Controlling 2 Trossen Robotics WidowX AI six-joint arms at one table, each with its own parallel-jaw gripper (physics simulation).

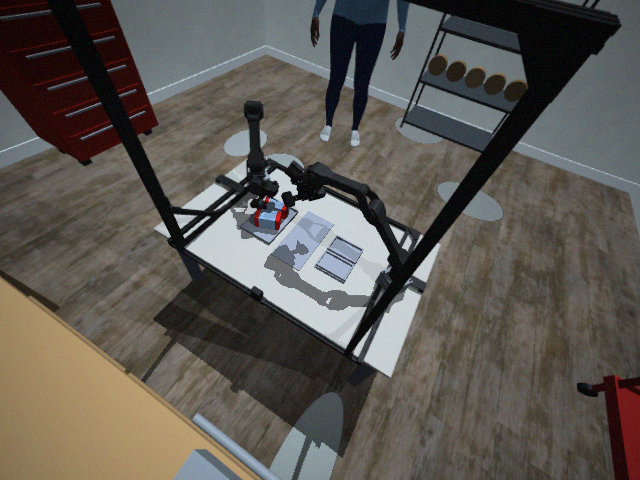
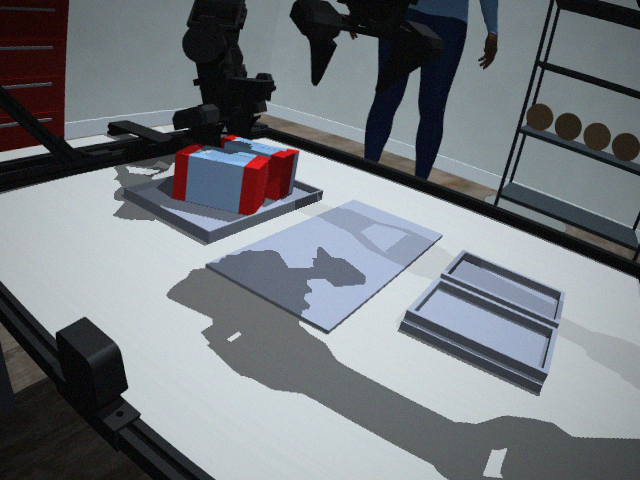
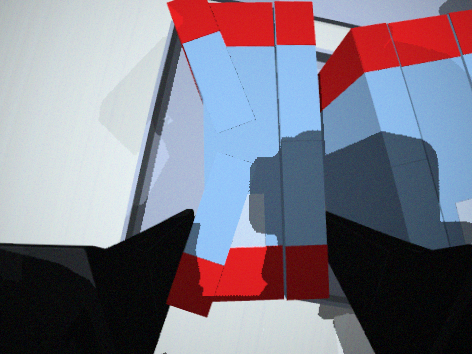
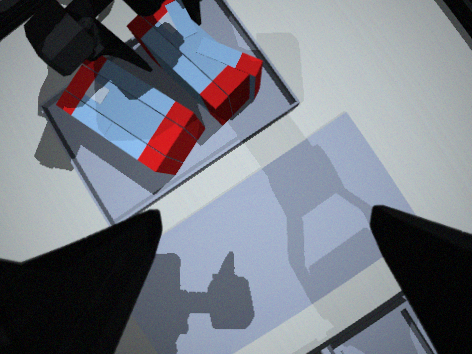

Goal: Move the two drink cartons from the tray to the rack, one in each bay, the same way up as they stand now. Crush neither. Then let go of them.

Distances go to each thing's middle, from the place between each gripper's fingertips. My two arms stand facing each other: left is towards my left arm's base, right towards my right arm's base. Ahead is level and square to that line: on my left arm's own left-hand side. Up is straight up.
I see my right gripper 1 cm past the grey mat (image 2: 321,270), 6 cm to the left of it and 19 cm above it. From my right hand the other things lie so: grey tray (image 2: 209,224) 6 cm behind, 14 cm to the left, 19 cm below.
Right now the grey tray is 5 cm to the right of my left hand, 4 cm behind it and 3 cm below it. The rest, counted from my left hand: grey mat: 25 cm to the right, 3 cm below, 1 cm ahead.
